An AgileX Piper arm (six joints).
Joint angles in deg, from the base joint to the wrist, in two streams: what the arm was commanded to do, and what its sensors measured. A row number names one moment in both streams.
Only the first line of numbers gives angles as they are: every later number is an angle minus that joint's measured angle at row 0.
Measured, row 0:
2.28, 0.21, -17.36, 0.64, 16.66, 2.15
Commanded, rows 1 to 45:
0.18, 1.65, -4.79, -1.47, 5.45, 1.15
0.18, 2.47, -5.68, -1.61, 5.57, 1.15
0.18, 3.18, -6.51, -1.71, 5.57, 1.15
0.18, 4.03, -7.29, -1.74, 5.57, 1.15
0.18, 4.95, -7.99, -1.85, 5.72, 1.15
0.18, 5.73, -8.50, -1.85, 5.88, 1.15
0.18, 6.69, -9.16, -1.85, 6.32, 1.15
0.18, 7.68, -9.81, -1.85, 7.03, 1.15
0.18, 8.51, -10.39, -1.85, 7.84, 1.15
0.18, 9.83, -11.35, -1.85, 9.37, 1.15
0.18, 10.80, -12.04, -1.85, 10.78, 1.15
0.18, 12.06, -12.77, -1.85, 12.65, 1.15
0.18, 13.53, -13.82, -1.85, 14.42, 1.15
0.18, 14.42, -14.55, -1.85, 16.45, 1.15
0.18, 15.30, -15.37, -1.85, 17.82, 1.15
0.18, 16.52, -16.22, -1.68, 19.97, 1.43
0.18, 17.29, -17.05, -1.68, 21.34, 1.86
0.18, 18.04, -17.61, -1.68, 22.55, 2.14
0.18, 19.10, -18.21, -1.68, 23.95, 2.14
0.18, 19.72, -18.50, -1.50, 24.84, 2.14
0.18, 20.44, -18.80, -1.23, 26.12, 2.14
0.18, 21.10, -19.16, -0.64, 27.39, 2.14
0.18, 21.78, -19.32, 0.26, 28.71, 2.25
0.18, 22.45, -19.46, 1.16, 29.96, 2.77
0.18, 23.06, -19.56, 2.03, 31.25, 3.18
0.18, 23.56, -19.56, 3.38, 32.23, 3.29
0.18, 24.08, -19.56, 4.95, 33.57, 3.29
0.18, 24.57, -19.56, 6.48, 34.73, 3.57
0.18, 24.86, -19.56, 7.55, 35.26, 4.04
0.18, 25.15, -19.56, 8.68, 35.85, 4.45
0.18, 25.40, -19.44, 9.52, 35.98, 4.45
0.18, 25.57, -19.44, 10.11, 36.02, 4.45
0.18, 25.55, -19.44, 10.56, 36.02, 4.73
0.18, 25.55, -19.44, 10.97, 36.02, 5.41
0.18, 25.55, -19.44, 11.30, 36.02, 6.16
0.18, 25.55, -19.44, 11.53, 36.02, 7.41
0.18, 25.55, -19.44, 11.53, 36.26, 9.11
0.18, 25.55, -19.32, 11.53, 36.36, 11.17
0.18, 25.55, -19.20, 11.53, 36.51, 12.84
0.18, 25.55, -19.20, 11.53, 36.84, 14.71
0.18, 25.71, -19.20, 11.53, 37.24, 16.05
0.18, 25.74, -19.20, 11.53, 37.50, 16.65
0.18, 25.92, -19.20, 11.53, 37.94, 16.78
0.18, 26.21, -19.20, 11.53, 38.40, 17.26
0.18, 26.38, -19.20, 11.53, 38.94, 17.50
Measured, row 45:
0.00, 25.59, -19.15, 11.36, 37.30, 15.13
